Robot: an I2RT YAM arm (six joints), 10 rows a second.
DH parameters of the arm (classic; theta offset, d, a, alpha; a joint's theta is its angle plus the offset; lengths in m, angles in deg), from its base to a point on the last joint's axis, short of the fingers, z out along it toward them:
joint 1: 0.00 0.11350 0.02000 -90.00
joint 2: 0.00 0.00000 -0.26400 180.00
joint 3: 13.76 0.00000 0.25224 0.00
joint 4: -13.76 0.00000 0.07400 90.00
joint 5: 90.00 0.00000 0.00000 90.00
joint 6: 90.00 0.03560 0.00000 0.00
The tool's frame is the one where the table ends.
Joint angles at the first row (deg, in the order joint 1, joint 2, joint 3, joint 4, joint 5, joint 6):
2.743 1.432 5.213 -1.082 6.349 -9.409
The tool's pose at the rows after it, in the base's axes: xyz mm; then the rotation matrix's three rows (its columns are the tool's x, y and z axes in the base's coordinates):
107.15, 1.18, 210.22; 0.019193, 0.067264, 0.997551; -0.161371, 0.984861, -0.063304; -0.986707, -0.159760, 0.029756
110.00, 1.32, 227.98; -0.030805, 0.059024, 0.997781; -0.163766, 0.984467, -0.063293; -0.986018, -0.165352, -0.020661
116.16, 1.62, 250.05; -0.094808, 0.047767, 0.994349; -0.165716, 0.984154, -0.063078; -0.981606, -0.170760, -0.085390
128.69, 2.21, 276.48; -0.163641, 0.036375, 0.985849; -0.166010, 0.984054, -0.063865; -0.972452, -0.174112, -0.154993
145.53, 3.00, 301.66; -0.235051, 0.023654, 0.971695; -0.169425, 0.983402, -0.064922; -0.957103, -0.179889, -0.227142
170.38, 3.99, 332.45; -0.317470, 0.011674, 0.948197; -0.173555, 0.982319, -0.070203; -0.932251, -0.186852, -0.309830
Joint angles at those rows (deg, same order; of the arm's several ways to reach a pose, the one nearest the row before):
2.744 4.164 7.529 -1.650 6.372 -9.388
2.747 9.299 12.622 -4.514 6.375 -9.387
2.740 15.812 19.115 -8.231 6.347 -9.322
2.743 24.075 26.982 -11.880 6.371 -9.147
2.741 32.425 35.157 -15.944 6.391 -9.148
2.719 42.545 45.976 -21.605 6.610 -9.170

